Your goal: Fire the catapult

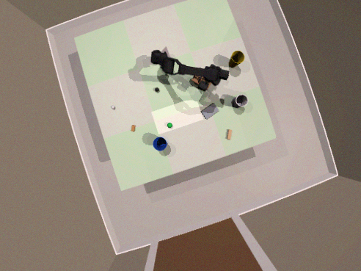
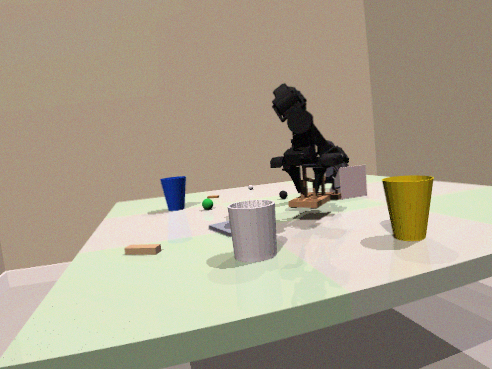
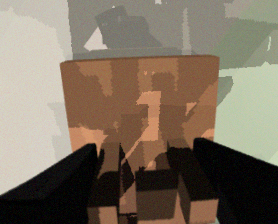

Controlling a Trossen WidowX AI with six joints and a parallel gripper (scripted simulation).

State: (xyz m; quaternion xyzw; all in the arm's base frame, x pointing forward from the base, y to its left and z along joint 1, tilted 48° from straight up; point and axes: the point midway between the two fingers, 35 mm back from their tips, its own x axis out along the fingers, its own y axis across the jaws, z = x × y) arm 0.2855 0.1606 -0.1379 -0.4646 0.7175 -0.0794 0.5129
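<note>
My gripper tip is 10 cm past the black ball, 36 cm to the left of it and 6 cm above it. The rest, counted from my gripper tip: yellow cup 7 cm behind, 27 cm to the left, 4 cm below; flat grey plate 21 cm ahead, 4 cm to the right, 7 cm below; brown wooden catapult 6 cm behind, 3 cm to the right, 2 cm above.
</note>
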